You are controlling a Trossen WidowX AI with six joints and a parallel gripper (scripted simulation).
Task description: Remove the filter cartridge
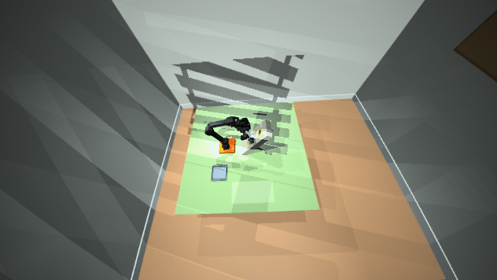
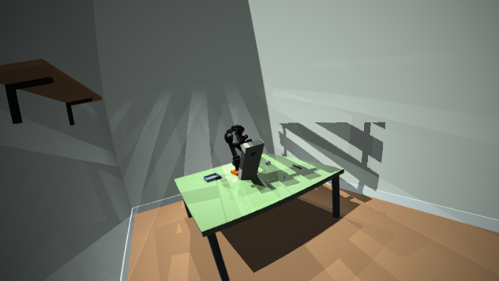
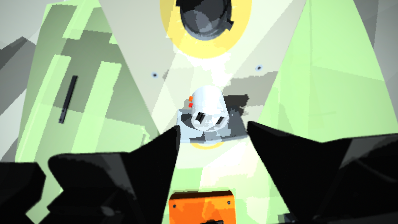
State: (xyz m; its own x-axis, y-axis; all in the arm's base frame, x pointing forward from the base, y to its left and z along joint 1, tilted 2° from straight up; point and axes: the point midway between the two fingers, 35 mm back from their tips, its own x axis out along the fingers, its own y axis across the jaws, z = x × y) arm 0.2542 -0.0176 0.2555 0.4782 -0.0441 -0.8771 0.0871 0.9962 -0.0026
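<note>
My gripper tip is 20 mm short of the round filter cartridge and 40 mm above it. The rest, counted from my gripper tip: blue-grey tray 340 mm behind, 260 mm to the right, 250 mm below.
</note>
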